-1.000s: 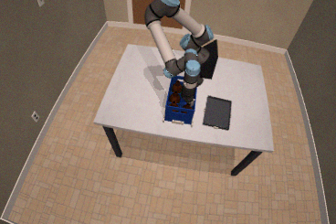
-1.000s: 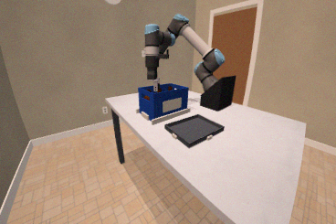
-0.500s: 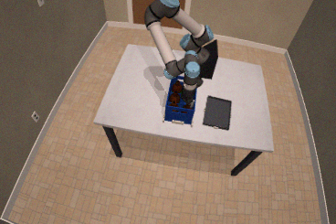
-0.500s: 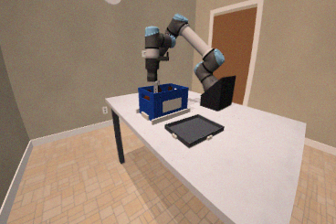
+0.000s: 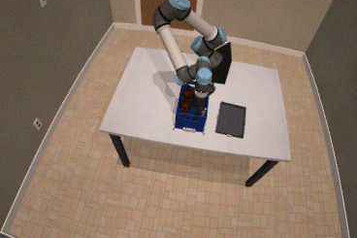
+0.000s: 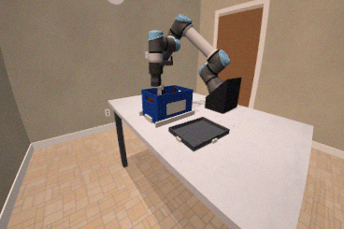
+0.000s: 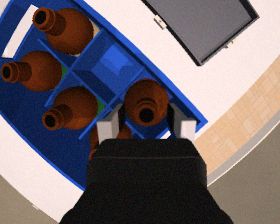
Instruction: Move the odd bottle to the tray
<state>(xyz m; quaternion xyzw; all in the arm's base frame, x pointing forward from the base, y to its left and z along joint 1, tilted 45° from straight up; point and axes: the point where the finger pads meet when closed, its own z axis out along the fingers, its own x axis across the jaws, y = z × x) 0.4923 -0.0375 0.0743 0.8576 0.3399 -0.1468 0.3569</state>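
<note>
The bottle is 90 mm to the right of my hand and 80 mm below it. The rest, counted from my hand: dark tray: 70 mm behind, 230 mm to the left, 160 mm below; blue crate: 90 mm behind, 50 mm to the right, 90 mm below.
</note>
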